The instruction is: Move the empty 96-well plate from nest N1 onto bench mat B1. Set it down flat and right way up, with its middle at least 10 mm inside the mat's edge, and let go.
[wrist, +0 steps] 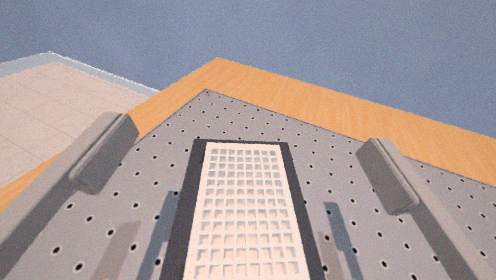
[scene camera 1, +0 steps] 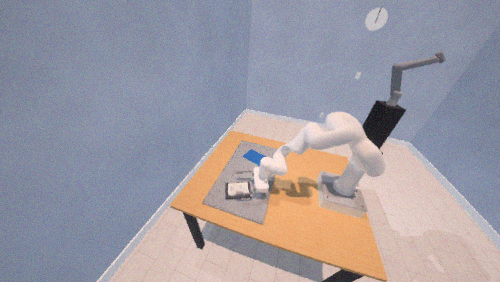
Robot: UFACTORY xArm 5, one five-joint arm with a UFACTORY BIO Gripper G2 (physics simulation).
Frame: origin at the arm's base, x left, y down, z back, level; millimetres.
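Seen in the pictures: hand at its tool point: [wrist: 253, 162] [scene camera 1: 239, 182]; arm's base at its link origin: [scene camera 1: 342, 187].
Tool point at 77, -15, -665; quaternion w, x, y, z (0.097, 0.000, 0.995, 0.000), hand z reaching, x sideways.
Pixels of each thing's top centre, then the offset from my tool point to it, as dx, dy, dz. "spot": a spot on its surface instead. Level surfaces: height alone.
- white 96-well plate at its top centre: [wrist: 245, 197] [scene camera 1: 238, 188] +0, +62, -6
- black nest N1 at a spot on its surface: [wrist: 182, 225] spot: +45, +76, +25
- blue bench mat B1 at its surface level: dy +86
- grey perforated board at its surface level: dy +88
- wooden table at its surface level: dy +100
The white 96-well plate [scene camera 1: 239, 190] [wrist: 245, 210] lies flat, wells up, in the black nest N1 [wrist: 182, 225] on the grey perforated board. My gripper [scene camera 1: 239, 184] [wrist: 246, 162] is open and empty. In the wrist view its two fingers stand wide apart, one to each side of the plate and clear of it; their shadows fall on the board beside the nest. The exact height over the plate is hard to tell. The blue bench mat B1 [scene camera 1: 253, 157] lies flat toward the back of the board, partly behind the arm in the scene view; it does not show in the wrist view.
The grey perforated board [scene camera 1: 227, 172] [wrist: 235, 112] lies on the wooden table [scene camera 1: 300, 232] [wrist: 310, 102]. The white robot base [scene camera 1: 342, 197] stands on the table's right part. A black box-like stand with a grey jointed arm [scene camera 1: 396, 77] is behind the table.
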